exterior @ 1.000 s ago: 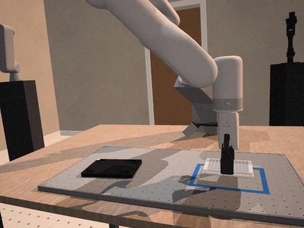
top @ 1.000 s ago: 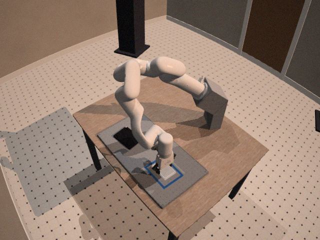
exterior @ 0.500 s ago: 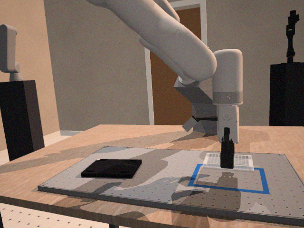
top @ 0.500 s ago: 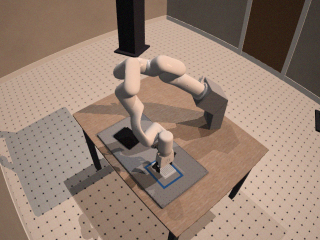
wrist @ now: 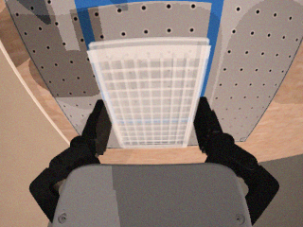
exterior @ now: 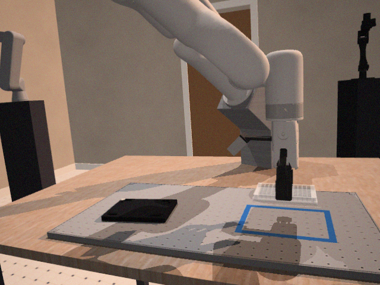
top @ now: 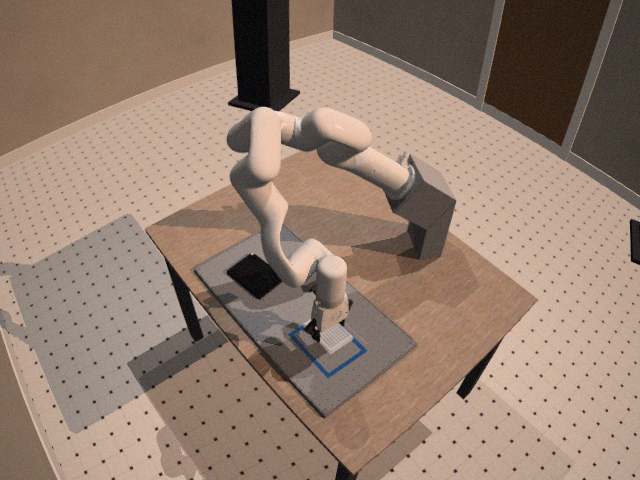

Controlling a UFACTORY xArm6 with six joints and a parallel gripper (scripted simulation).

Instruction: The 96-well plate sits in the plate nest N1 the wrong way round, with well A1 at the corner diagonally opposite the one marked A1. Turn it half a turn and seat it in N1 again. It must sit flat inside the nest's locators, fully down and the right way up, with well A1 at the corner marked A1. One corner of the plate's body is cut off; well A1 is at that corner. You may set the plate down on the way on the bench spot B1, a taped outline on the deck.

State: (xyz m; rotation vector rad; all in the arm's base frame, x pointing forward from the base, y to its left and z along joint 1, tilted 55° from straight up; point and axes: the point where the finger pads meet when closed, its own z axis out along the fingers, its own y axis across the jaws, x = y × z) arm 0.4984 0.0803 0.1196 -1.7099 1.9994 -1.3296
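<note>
The black plate nest N1 lies 33 cm to the right of my hand, 12 cm behind it and 7 cm below it. From my hand the other things lie so: 96-well plate: 1 cm below.
</note>
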